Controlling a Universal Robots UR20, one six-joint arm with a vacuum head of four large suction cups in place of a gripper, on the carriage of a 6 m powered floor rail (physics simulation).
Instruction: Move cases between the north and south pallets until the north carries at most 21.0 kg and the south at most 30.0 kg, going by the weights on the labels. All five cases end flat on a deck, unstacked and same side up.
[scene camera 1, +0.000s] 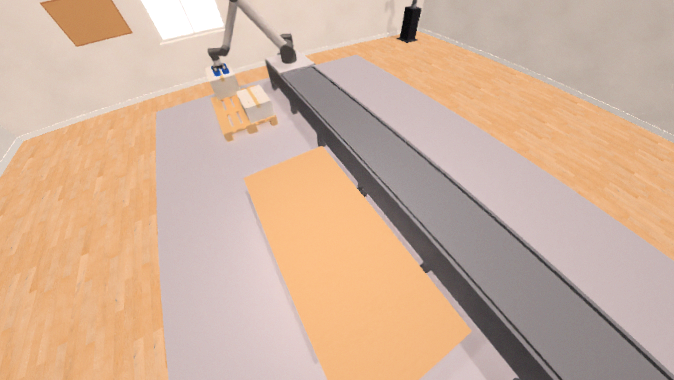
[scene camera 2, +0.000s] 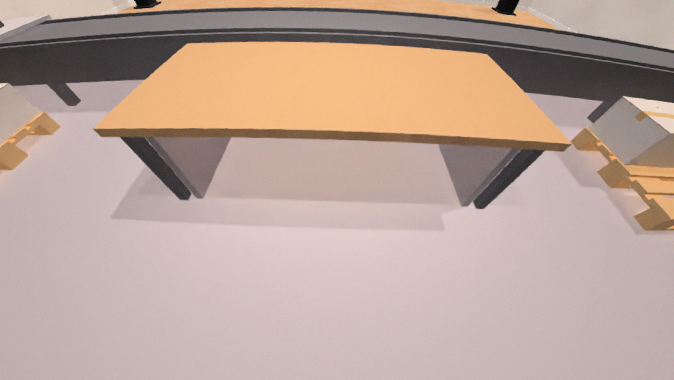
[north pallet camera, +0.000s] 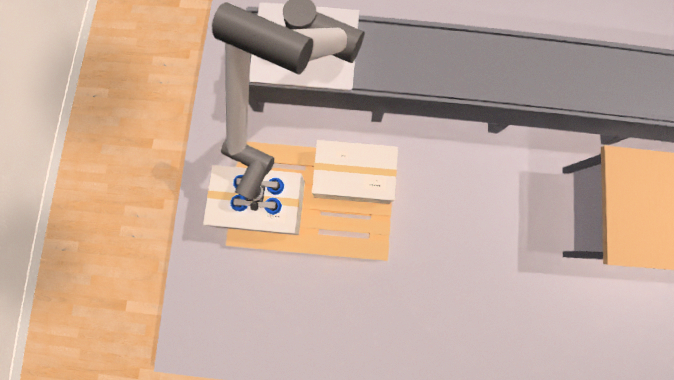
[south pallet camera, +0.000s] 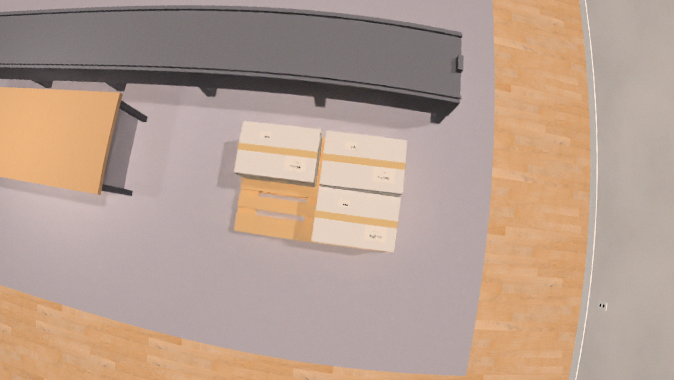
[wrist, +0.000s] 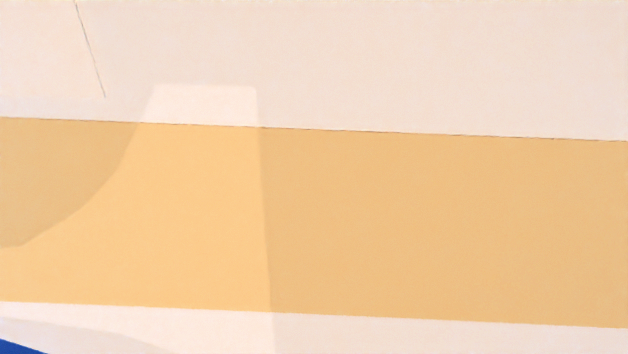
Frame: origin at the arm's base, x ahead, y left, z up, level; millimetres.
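Seen in the pictures: hand, tool point: (scene camera 1: 221, 72) (wrist: 322, 250).
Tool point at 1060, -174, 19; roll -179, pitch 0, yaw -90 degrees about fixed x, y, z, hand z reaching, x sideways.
Pixels of each thing's middle, then the offset from my tool point to it, as dx, dy, dz. Level surfaces: height alone.
- white taped case, body centre: (wrist: 382, 57) (north pallet camera: 257, 201) (scene camera 1: 223, 80) +27, -32, -124
- white case, body centre: (north pallet camera: 354, 173) (scene camera 1: 255, 103) -263, +595, -321
- wooden table, surface height: dz -59
My suction head (scene camera 1: 220, 70) (north pallet camera: 256, 195) is on the top of a white taped case (scene camera 1: 225, 87) (north pallet camera: 220, 215) (wrist: 400, 65) and holds it level, a little above the outer left part of the north pallet (scene camera 1: 222, 117) (north pallet camera: 345, 250) (scene camera 2: 12, 156). Another white case (scene camera 1: 255, 105) (north pallet camera: 355, 156) (scene camera 2: 14, 115) lies flat on that pallet's rail-side right corner. The south pallet (south pallet camera: 270, 225) (scene camera 2: 652, 186) carries three flat cases: one (south pallet camera: 295, 136) (scene camera 2: 622, 129) by the rail on the table side, one (south pallet camera: 350, 175) by the rail on the far side and one (south pallet camera: 370, 204) in front of it. The label weights are too small to read.
A wooden table (scene camera 1: 340, 240) (scene camera 2: 330, 90) (north pallet camera: 640, 210) (south pallet camera: 55, 135) stands between the pallets. The dark floor rail (scene camera 1: 415, 170) (scene camera 2: 325, 21) (north pallet camera: 475, 65) (south pallet camera: 225, 45) runs behind them. The arm's white carriage (north pallet camera: 280, 75) is at the rail's north end.
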